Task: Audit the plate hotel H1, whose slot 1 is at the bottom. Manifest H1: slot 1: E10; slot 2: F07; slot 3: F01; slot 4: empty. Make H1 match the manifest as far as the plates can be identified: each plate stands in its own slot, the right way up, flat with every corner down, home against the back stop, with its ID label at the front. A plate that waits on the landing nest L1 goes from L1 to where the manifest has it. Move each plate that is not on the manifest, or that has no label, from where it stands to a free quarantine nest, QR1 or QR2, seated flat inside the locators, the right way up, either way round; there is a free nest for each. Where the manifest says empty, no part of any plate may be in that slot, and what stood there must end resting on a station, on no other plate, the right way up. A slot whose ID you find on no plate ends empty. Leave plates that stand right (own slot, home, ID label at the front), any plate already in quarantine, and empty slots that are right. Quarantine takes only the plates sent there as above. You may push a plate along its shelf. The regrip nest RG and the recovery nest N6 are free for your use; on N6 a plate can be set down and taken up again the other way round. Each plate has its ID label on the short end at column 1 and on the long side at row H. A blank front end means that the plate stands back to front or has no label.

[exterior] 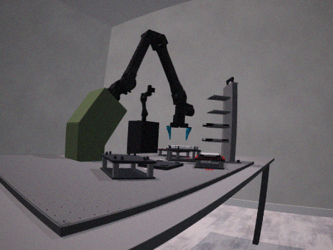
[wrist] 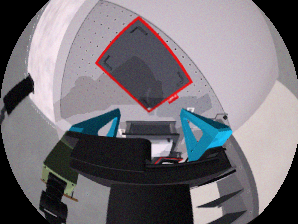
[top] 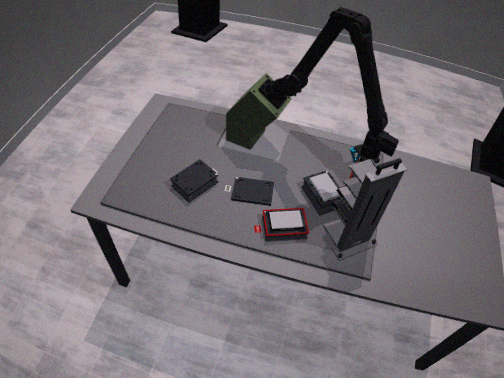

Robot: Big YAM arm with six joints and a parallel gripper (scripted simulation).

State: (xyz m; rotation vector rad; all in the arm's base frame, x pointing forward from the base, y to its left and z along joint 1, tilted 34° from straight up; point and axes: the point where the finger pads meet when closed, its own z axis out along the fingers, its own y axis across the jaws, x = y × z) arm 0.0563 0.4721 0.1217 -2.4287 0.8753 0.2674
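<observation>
Now: the white-topped plate 13 cm ahead of my hand, 11 cm to the right of it and 4 cm below it. The rest, counted from my hand: plate hotel H1: 29 cm ahead, 10 cm above, 8 cm to the left; red-framed nest: 8 cm below, 5 cm behind, 2 cm to the left.
</observation>
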